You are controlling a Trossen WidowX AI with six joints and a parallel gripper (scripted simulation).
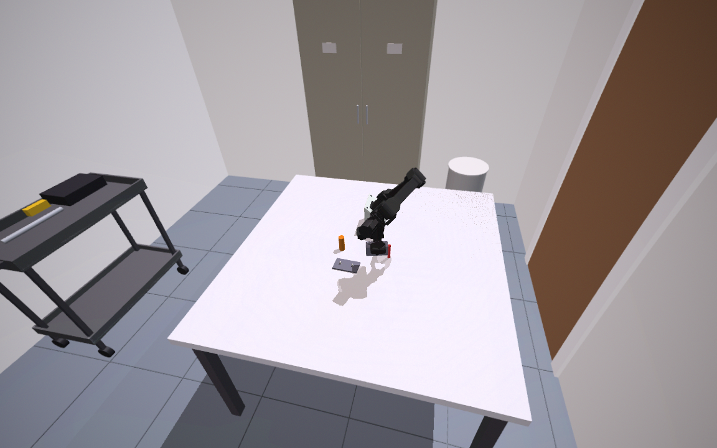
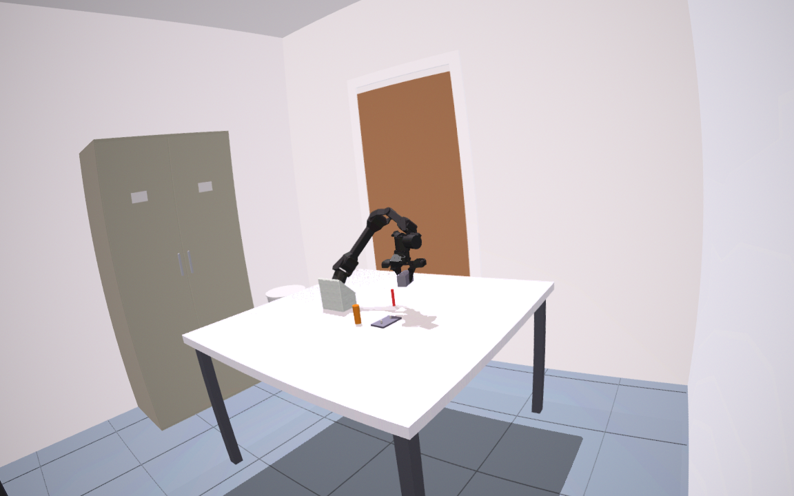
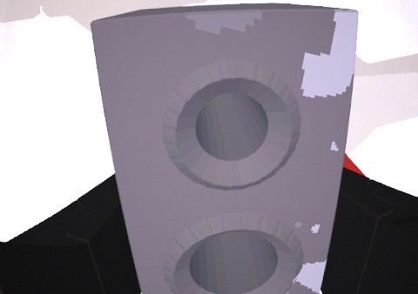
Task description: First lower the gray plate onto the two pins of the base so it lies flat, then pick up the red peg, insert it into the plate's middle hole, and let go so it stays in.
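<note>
Right now the base is 1 cm behind my gripper tip, 15 cm to the right of it and 12 cm below it. The rest, counted from my gripper tip: gray plate: 3 cm above; orange cylinder: 13 cm behind, 20 cm to the right, 9 cm below; red peg: 11 cm behind, 4 cm to the left, 9 cm below.
</note>
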